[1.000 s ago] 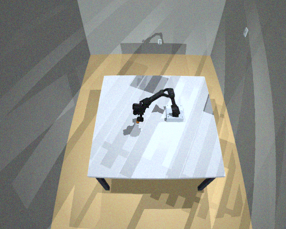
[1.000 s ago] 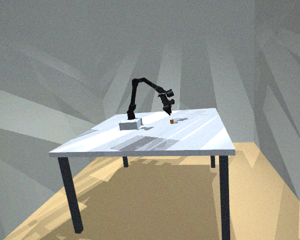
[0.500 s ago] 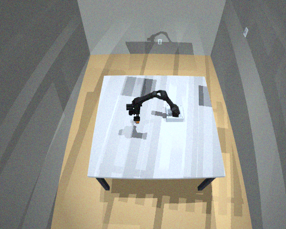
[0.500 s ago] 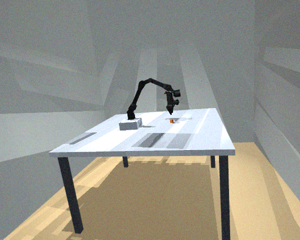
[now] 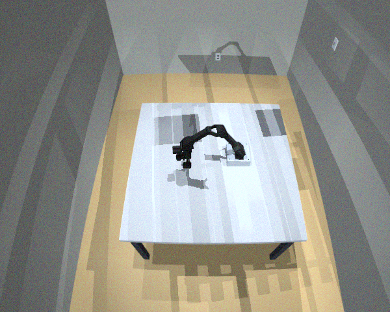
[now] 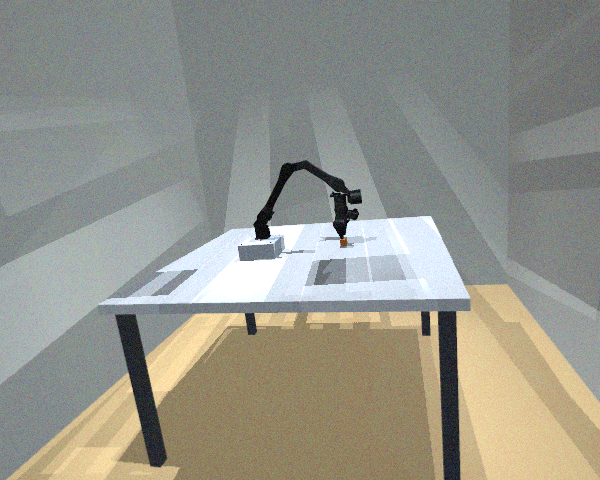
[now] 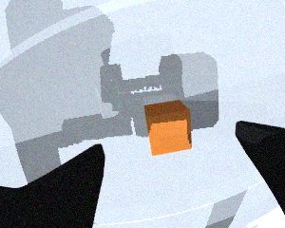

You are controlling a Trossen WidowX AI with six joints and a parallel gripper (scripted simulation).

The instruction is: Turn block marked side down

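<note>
Now: the small orange block 30 mm below my gripper tip and 10 mm behind it.
</note>
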